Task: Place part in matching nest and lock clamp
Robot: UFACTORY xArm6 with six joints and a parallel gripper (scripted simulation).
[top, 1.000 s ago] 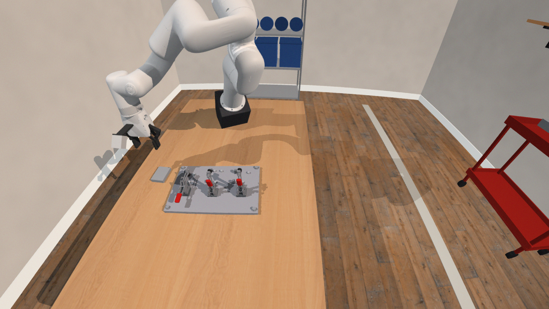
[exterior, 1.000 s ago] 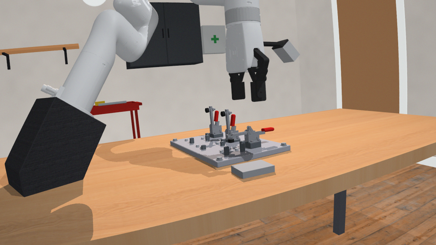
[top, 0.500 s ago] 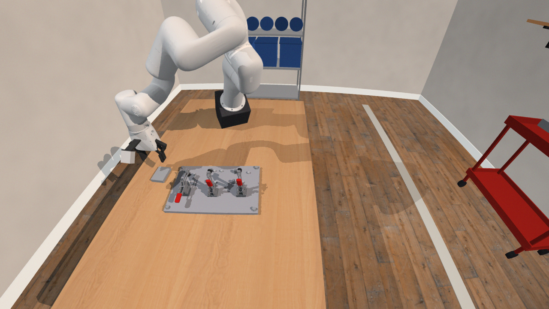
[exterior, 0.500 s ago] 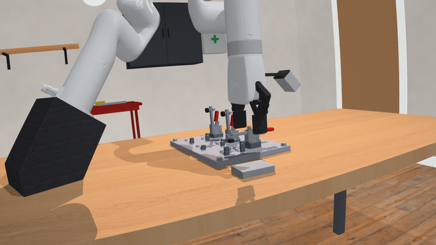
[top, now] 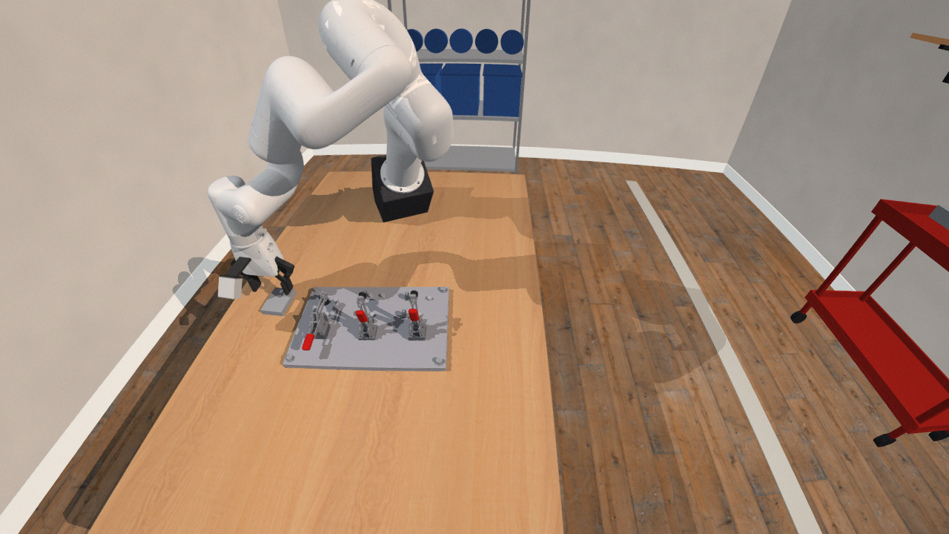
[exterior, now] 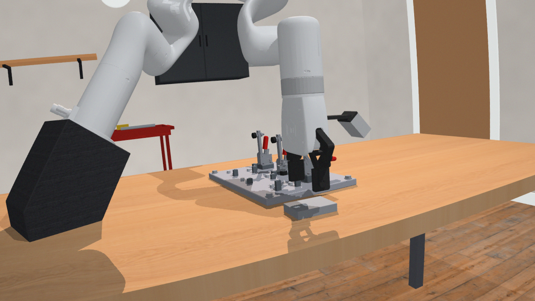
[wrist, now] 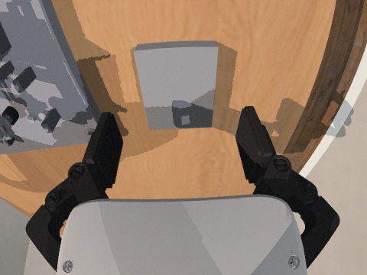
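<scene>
Right now the part is 5 cm below my hand. Also, from my hand: grey fixture plate: 26 cm to the left, 7 cm ahead, 5 cm below.
</scene>
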